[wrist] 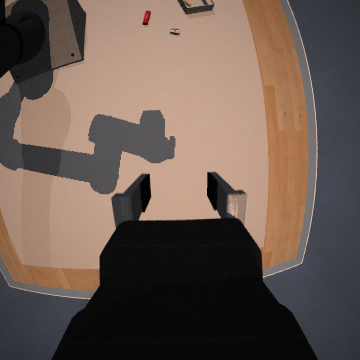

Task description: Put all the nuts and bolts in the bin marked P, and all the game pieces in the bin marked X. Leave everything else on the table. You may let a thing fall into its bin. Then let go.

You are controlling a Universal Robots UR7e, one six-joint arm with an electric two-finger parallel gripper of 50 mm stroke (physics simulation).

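Frame: origin at the arm's base, x back, y right, z up, level; centimetres.
Where they show: gripper, fingertip midpoint: (178,184); arm's base at its link origin: (21,36).
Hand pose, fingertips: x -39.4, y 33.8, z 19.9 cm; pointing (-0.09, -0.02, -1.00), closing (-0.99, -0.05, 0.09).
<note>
Each offset is from my fingertips to the centre of the thing. "*": to the spot under its first point.
Part of the bin unit @(* dy -43.4, dx -8.0, dz -29.9 cm) (199,10) shows at the top edge of the wrist view, with a bit of a yellow-brass thing @(* dy -45.4, dx -4.4, dz -29.0 cm) (187,2) inside it. The rest of the unit and its letters are out of view. My gripper (178,184) is open and empty, high above the table, well away from the bins. No loose nut, bolt or game piece can be made out on the table in this view.
A red block-like thing @(dy -39.4, dx +6.8, dz -29.8 cm) (146,18) and a small grey-white thing @(dy -34.5, dx -1.1, dz -29.9 cm) (174,31) lie on the table near the bin unit. The robot's base plate (67,37) stands at the upper left. The wooden table border (287,150) runs down the right side. The arm's shadow falls across the mat.
</note>
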